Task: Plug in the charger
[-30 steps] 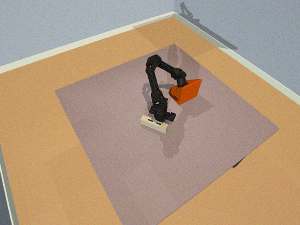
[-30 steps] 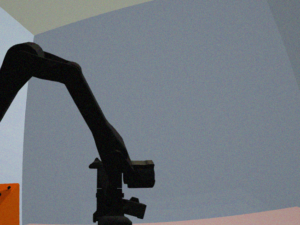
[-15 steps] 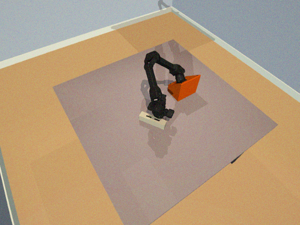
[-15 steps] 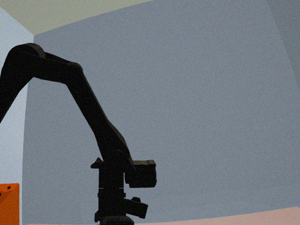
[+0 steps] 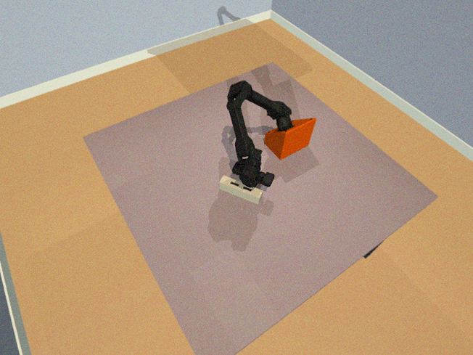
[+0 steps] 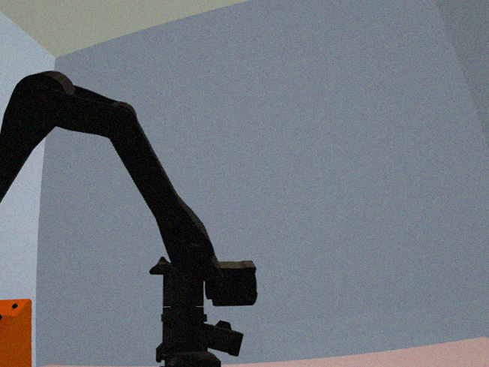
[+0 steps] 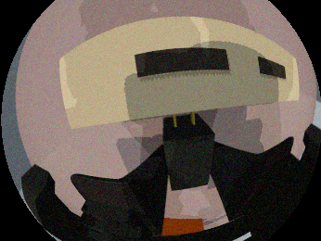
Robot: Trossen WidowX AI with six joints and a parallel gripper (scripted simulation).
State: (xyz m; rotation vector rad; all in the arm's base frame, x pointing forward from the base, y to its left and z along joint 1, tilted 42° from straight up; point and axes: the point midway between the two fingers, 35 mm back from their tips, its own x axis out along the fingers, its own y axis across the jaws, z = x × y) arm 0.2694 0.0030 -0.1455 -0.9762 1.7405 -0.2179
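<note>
Now: the black two-prong charger 2 cm ahead of my gripper tip, 1 cm to the left of it and 1 cm above it.
</note>
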